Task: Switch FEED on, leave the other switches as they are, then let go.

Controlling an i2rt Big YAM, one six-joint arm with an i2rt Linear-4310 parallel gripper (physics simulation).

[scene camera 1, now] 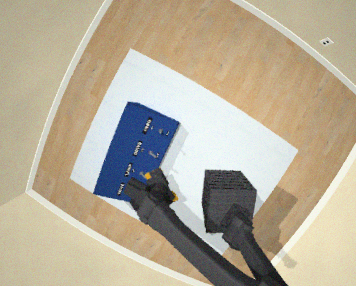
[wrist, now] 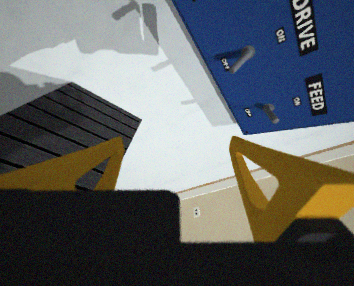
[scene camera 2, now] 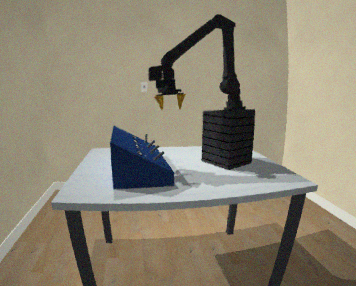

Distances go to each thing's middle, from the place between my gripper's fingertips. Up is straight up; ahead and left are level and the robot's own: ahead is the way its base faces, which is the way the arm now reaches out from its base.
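Labels:
There is the blue sloped switch box [scene camera 1: 137, 134], and my hand is 18 cm short of it, 5 cm to the right of it and 21 cm above it.

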